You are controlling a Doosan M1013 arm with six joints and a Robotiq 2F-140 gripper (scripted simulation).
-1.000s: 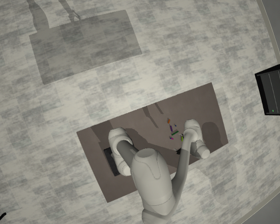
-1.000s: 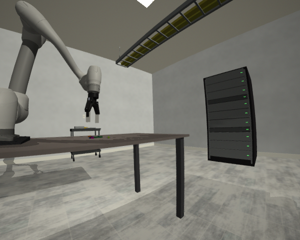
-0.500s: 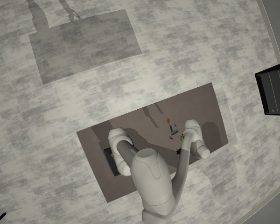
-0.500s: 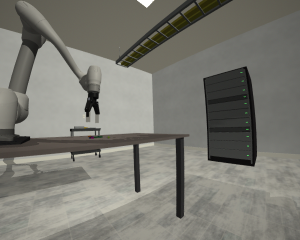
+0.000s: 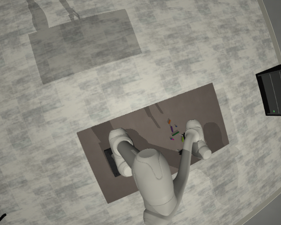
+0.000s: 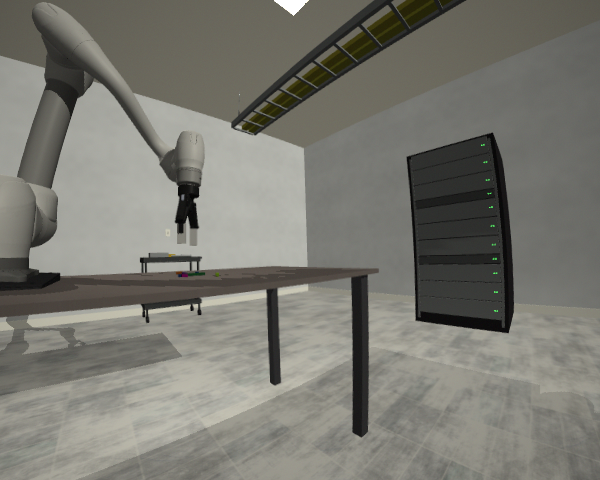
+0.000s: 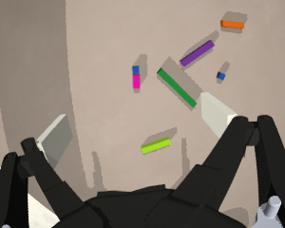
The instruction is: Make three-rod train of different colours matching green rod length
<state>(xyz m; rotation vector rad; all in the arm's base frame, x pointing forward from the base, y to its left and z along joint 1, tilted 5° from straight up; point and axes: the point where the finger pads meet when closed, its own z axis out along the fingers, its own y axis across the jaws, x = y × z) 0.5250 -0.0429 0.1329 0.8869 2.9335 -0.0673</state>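
Now: hand 12 cm above the lime rod, 9 cm short of it and 4 cm to the left of it. From my hand the other things lie so: magenta rod (12 cm below, 1 cm to the left, 1 cm behind); then purple rod (12 cm below, 11 cm to the left, 2 cm ahead); then green rod (12 cm below, 5 cm to the left, 4 cm ahead).
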